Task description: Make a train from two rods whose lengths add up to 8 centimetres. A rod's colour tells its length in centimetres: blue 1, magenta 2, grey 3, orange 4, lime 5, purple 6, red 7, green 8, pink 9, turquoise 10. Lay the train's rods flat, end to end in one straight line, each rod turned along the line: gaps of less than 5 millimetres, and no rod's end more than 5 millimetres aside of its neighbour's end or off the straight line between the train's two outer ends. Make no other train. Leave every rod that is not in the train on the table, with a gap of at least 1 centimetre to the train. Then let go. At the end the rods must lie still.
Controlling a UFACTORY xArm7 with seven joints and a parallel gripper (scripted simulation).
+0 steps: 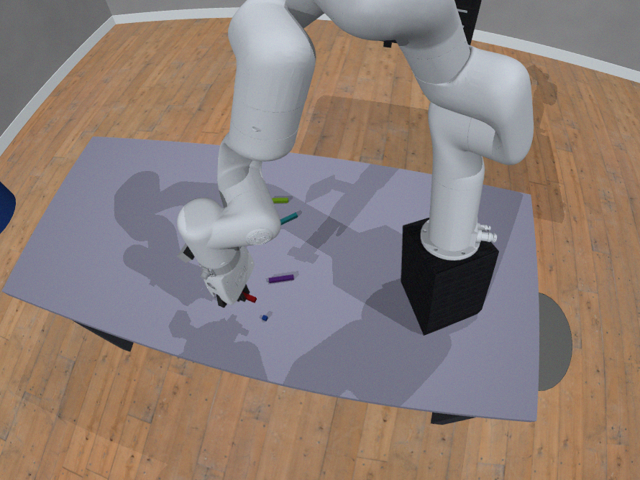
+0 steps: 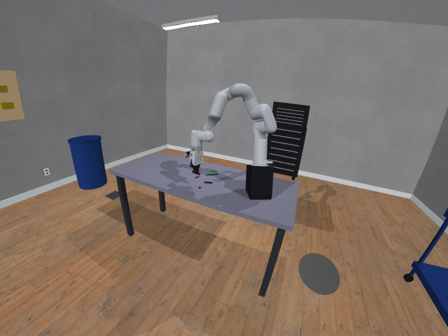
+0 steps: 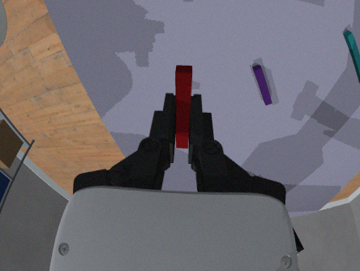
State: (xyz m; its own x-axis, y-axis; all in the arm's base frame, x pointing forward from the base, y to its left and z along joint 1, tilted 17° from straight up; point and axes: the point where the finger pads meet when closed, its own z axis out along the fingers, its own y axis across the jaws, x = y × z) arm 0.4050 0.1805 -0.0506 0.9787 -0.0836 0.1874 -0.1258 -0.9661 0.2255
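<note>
My gripper is now 120 mm above the small blue rod, 40 mm past it and 10 mm to the right of it. From my hand the other things lie so: purple rod: 120 mm below, 100 mm to the right, 50 mm behind; red rod: 20 mm below; orange rod: 130 mm to the right, 120 mm below, 80 mm ahead.
</note>
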